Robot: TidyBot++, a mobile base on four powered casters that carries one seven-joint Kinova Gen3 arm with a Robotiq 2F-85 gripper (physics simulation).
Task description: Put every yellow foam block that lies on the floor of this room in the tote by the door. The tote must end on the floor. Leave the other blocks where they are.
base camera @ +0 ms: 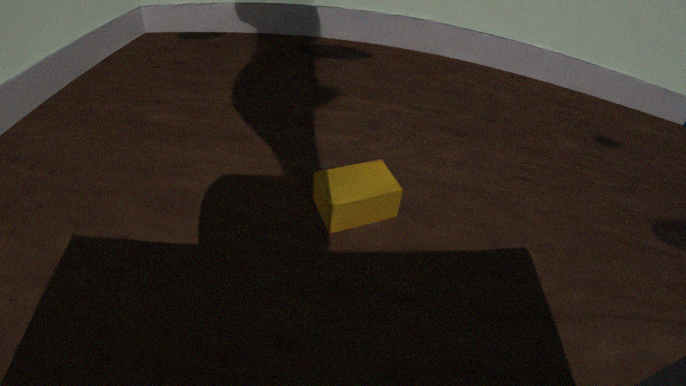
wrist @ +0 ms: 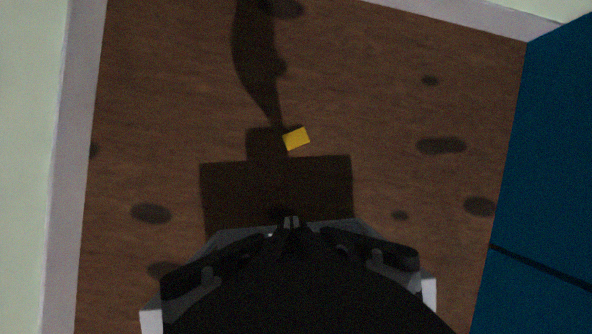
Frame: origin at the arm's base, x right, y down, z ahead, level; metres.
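Seen in the pictures: gripper, between the fingertips: (wrist: 291, 225).
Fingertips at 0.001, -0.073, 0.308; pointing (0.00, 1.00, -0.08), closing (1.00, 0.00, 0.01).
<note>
A point is followed by its place in that frame, as x, y, z.
A yellow foam block (base camera: 359, 194) @(0.042, 0.352, 0.431) (wrist: 296, 138) @(0.043, 0.352, 0.454) lies flat on the wooden floor, a little right of the middle in the base camera view, with its left end at the edge of the robot's shadow. My gripper (wrist: 291, 225) @(0.001, -0.073, 0.308) is shut with its fingertips together and nothing between them. It hangs high above the floor, and the block shows beyond the fingertips in the wrist view, apart from them. The gripper does not show in the base camera view. The tote does not show in either view.
A pale wall with a light baseboard (base camera: 450, 42) @(0.314, 0.354, 1.005) (wrist: 75, 165) @(-0.756, 0.360, 0.405) runs behind the block and along the left. A large blue surface (wrist: 550, 175) @(0.976, 0.268, 0.257) stands at the right in the wrist view. The robot's dark shadow and several dark round spots lie on the floor.
</note>
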